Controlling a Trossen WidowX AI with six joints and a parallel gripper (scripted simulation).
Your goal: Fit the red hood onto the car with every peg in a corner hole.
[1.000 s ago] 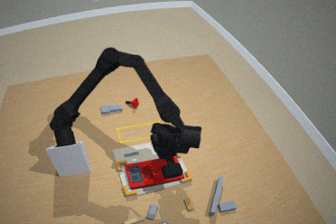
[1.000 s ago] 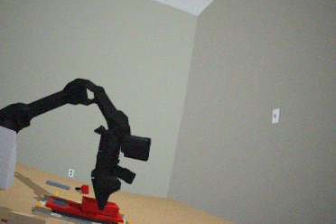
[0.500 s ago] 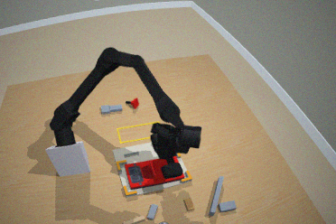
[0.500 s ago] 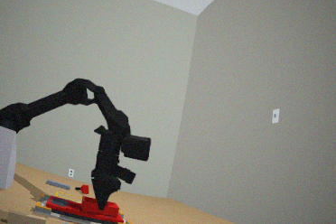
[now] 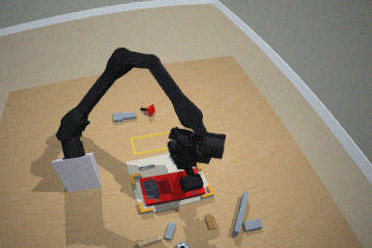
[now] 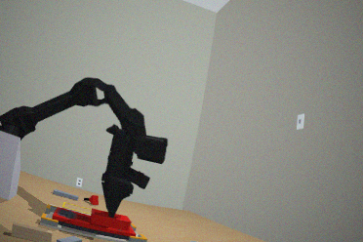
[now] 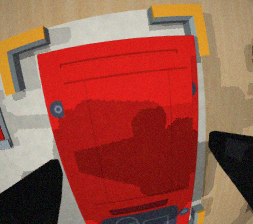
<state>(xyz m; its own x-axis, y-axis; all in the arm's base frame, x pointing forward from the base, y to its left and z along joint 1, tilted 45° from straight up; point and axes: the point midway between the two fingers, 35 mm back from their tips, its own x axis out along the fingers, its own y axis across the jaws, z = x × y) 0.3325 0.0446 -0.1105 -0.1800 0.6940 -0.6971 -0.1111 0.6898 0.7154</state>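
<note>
The red hood is 10 mm below my gripper tip. From my gripper tip the other things lie so: tan block 160 mm to the right, 60 mm ahead, 50 mm below; then grey engine block 30 mm below.
</note>
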